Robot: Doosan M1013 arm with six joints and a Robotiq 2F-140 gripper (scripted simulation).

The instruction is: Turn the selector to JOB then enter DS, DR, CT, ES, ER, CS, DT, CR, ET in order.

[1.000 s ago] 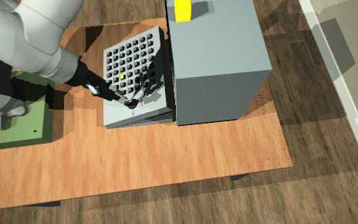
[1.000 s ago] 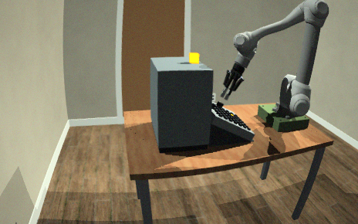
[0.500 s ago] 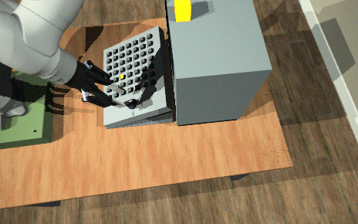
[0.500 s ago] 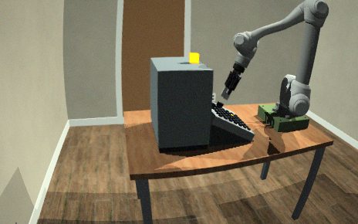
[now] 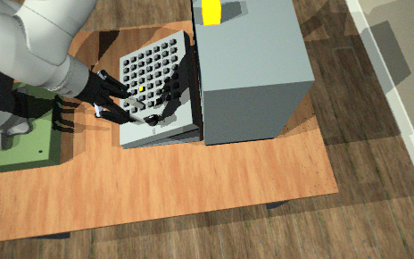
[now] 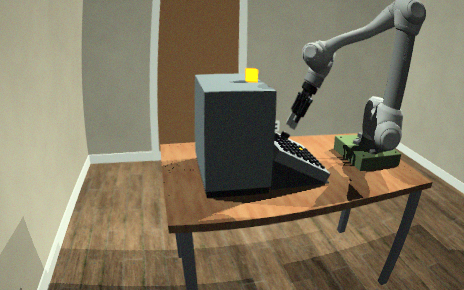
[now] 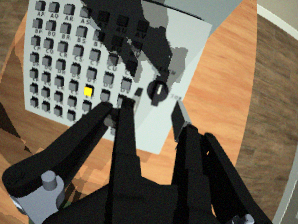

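Right now my hand is 70 mm above the black selector knob, 40 mm short of it and 10 mm to the left of it. Also, from my hand: grey sloped keypad 120 mm below, 100 mm to the left, 80 mm ahead.
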